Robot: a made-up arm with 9 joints. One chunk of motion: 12 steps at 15 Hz.
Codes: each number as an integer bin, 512 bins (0 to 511) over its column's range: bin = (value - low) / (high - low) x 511, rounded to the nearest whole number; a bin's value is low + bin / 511 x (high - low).
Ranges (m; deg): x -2.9..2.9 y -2.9..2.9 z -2.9..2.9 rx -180..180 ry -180..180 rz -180..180
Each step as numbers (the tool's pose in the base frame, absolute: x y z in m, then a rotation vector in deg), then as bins.
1 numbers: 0.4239 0.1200 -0.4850 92.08 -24.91 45.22
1 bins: 293 266 213 386 220 320
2 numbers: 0.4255 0.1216 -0.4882 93.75 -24.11 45.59
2 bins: 293 266 212 389 221 320
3 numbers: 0.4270 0.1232 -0.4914 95.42 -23.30 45.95
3 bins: 293 266 212 391 222 321
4 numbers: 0.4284 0.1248 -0.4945 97.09 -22.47 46.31
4 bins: 293 266 212 393 224 321
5 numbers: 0.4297 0.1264 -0.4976 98.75 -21.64 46.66
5 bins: 293 267 212 396 225 322
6 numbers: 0.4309 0.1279 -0.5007 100.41 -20.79 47.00
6 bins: 293 267 211 398 226 322
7 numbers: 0.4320 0.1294 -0.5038 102.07 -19.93 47.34
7 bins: 294 267 211 400 227 323
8 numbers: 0.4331 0.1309 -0.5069 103.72 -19.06 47.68
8 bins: 294 267 211 403 228 323
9 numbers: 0.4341 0.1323 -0.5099 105.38 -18.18 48.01
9 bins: 294 267 211 405 230 324
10 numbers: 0.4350 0.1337 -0.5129 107.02 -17.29 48.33
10 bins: 294 267 210 407 231 324
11 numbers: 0.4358 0.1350 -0.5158 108.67 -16.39 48.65
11 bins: 294 267 210 410 232 325
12 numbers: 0.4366 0.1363 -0.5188 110.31 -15.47 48.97
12 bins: 294 268 210 412 234 325
